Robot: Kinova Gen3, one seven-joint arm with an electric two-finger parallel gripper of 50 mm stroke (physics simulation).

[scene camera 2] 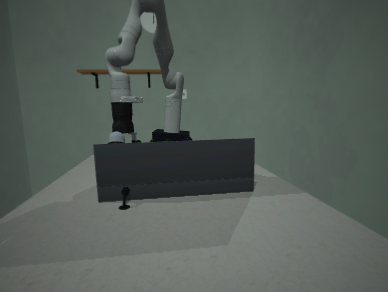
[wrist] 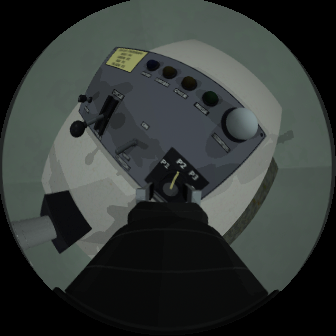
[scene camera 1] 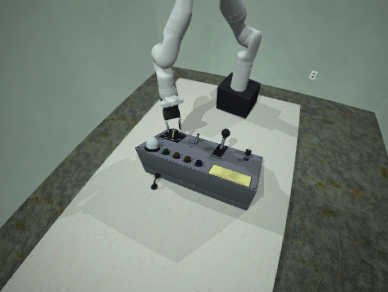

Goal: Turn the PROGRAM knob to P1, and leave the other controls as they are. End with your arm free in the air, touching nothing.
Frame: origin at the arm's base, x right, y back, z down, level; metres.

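Seen in the pictures: gripper, fingertip midpoint: [wrist: 167, 188] [scene camera 1: 174, 129]; arm's base, origin of the base link: [scene camera 2: 171, 132] [wrist: 50, 226] [scene camera 1: 238, 86].
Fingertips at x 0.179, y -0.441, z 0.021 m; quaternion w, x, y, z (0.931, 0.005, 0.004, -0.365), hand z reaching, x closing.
Pixels of each thing's top centre, then the offset from my fingertips to it. "pt": a spot on its surface instead.
- PROGRAM knob, middle of its top: [wrist: 172, 187] [scene camera 1: 172, 129] dz -0.006, dx +0.003, dy -0.008 m
- grey console, surface spot: [scene camera 2: 175, 162] pt dz +0.013, dx -0.173, dy -0.196 m
- white dome, surface spot: [wrist: 242, 123] pt dz -0.077, dx +0.005, dy -0.135 m
- toggle switch, middle of its top: [wrist: 120, 144] [scene camera 1: 197, 135] dz -0.004, dx -0.116, dy +0.005 m
- yellow label, surface spot: [wrist: 127, 59] pt dz -0.036, dx -0.297, dy -0.152 m
- small black lever, surface spot: [scene camera 2: 125, 198] [scene camera 1: 154, 183] pt dz +0.102, dx -0.022, dy -0.244 m
The PROGRAM knob [scene camera 1: 173, 133] [wrist: 171, 188] is a round black knob with a yellow pointer line, on a black plate at one end of the console top. In the wrist view the line points to P2; P1 and P3 are readable beside it, and P4 is not visible. My gripper [scene camera 1: 173, 126] [wrist: 167, 188] is open and points down, its fingertips low at the knob, one on either side. A gap shows between each finger and the knob in the wrist view. In scene camera 2 the knob cannot be made out and the fingers are partly hidden.
The grey console [scene camera 1: 192, 182] [scene camera 2: 175, 162] carries a white dome [scene camera 1: 152, 143] [scene camera 2: 116, 137] [wrist: 242, 123], several coloured buttons, a toggle switch [scene camera 1: 197, 138] [wrist: 127, 146], a ball-topped lever [scene camera 1: 225, 133] [wrist: 77, 128] and a yellow label [scene camera 1: 230, 175] [wrist: 127, 59]. A small black lever [scene camera 1: 155, 181] [scene camera 2: 125, 198] stands at its front.
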